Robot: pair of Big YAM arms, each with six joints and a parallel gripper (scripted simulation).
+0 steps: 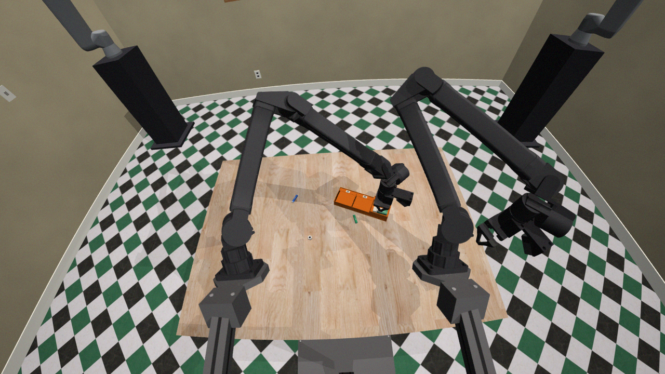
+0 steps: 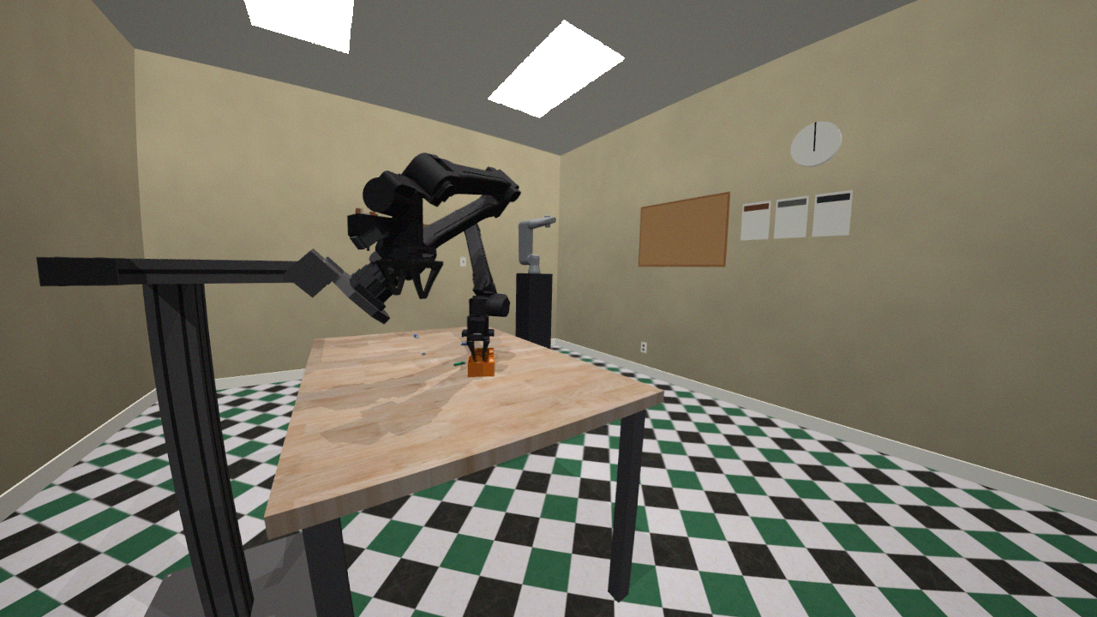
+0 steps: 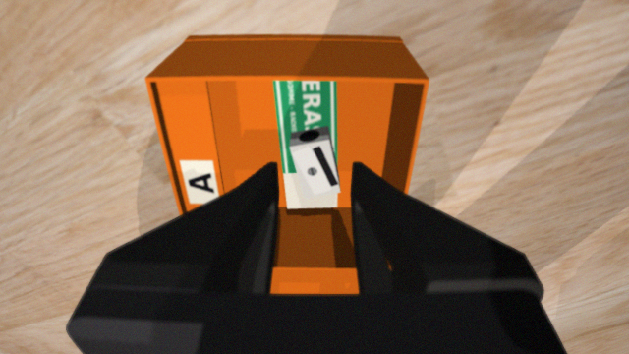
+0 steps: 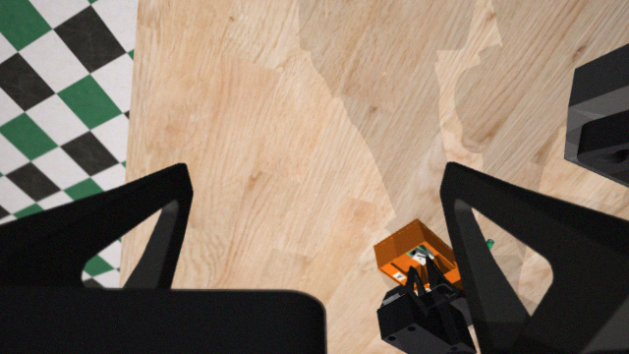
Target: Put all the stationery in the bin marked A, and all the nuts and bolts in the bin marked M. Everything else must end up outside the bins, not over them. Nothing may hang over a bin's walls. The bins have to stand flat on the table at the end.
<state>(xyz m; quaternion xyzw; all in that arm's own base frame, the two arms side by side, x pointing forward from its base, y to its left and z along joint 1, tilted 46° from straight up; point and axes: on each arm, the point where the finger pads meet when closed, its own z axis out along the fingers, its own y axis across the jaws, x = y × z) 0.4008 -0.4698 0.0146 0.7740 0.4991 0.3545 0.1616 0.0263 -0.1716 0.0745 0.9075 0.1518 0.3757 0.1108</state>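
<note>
Now: left hand 20 mm above the pencil sharpener. Also, from my left hand: hex nut 110 mm behind, 320 mm to the left, 50 mm below; then eraser 10 mm to the left, 40 mm below; then green cylinder 30 mm behind, 120 mm to the left, 50 mm below.
</note>
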